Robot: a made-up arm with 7 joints. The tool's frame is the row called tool.
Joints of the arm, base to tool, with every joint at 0 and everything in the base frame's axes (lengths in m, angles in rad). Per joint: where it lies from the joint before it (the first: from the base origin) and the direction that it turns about. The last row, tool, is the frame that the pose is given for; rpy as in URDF.
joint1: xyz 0.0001 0.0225 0.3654 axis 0 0.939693 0.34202
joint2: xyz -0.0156 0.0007 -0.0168 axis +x
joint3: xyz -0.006 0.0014 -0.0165 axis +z
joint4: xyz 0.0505 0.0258 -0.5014 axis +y
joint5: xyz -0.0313 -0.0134 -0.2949 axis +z
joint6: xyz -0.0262 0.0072 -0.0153 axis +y
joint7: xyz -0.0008 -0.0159 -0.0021 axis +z
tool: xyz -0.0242 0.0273 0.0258 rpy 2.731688 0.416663 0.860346
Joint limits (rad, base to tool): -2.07..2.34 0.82..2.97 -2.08..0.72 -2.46..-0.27 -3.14..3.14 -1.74..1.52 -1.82..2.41
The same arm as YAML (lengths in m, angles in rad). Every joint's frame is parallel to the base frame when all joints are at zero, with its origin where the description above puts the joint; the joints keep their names.
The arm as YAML. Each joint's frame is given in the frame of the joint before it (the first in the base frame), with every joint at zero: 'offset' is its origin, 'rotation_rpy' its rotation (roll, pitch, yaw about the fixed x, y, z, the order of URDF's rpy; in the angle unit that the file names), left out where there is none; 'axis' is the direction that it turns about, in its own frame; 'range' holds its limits. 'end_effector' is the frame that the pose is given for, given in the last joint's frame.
length_unit: m
angle_unit: rad
chain:
  - id: joint1
    offset: [0.0001, 0.0225, 0.3654]
    axis: [0.0, 0.9397, 0.342]
    range: [-2.07, 2.34]
  - id: joint2
    offset: [-0.0156, 0.0007, -0.0168]
    axis: [1.0, 0.0, 0.0]
    range: [0.82, 2.97]
  - id: joint3
    offset: [-0.006, 0.0014, -0.0165]
    axis: [0.0, 0.0, 1.0]
    range: [-2.08, 0.72]
  - id: joint4
    offset: [0.0505, 0.0258, -0.5014]
    axis: [0.0, 1.0, 0.0]
    range: [-2.46, -0.27]
  - id: joint5
    offset: [-0.0313, -0.0134, -0.2949]
    axis: [0.0, 0.0, 1.0]
    range: [-3.14, 3.14]
  - id: joint6
    offset: [-0.0262, 0.0072, -0.0153]
    axis: [0.0, 1.0, 0.0]
    range: [-1.74, 1.52]
  - id: joint7
    offset: [-0.0008, -0.0159, -0.0021]
    axis: [0.0, 0.0, 1.0]
    range: [-1.82, 2.41]
end_effector:
  offset: [-0.0242, 0.0273, 0.0258]
  rotation_rpy: [2.7317, 0.4167, 0.8603]

